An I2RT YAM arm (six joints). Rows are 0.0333 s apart.
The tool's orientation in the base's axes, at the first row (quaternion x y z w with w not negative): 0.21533 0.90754 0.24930 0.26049
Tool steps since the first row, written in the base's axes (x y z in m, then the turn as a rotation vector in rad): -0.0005 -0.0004 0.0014 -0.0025 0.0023 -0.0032; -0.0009 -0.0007 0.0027 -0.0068 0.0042 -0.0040; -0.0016 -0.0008 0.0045 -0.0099 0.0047 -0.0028; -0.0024 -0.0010 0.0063 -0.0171 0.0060 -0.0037; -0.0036 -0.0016 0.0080 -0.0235 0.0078 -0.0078; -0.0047 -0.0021 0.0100 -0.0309 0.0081 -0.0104; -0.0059 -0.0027 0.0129 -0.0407 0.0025 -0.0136; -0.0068 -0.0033 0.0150 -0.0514 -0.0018 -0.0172; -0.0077 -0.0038 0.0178 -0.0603 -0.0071 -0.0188; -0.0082 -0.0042 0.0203 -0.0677 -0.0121 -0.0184; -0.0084 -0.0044 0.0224 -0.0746 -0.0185 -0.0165; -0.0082 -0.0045 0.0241 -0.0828 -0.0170 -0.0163
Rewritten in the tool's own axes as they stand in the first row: -0.0003 0.0003 -0.0015 0.0043 -0.0007 0.0017; -0.0007 0.0007 -0.0028 0.0089 -0.0007 0.0004; -0.0008 0.0015 -0.0045 0.0111 -0.0005 -0.0021; -0.0010 0.0021 -0.0064 0.0177 -0.0019 -0.0051; -0.0010 0.0023 -0.0086 0.0250 -0.0044 -0.0052; -0.0011 0.0028 -0.0108 0.0319 -0.0076 -0.0075; -0.0016 0.0036 -0.0139 0.0377 -0.0163 -0.0127; -0.0020 0.0041 -0.0162 0.0450 -0.0245 -0.0177; -0.0025 0.0051 -0.0189 0.0497 -0.0319 -0.0235; -0.0033 0.0060 -0.0212 0.0527 -0.0375 -0.0298; -0.0040 0.0070 -0.0229 0.0540 -0.0433 -0.0374; -0.0048 0.0079 -0.0241 0.0610 -0.0441 -0.0418
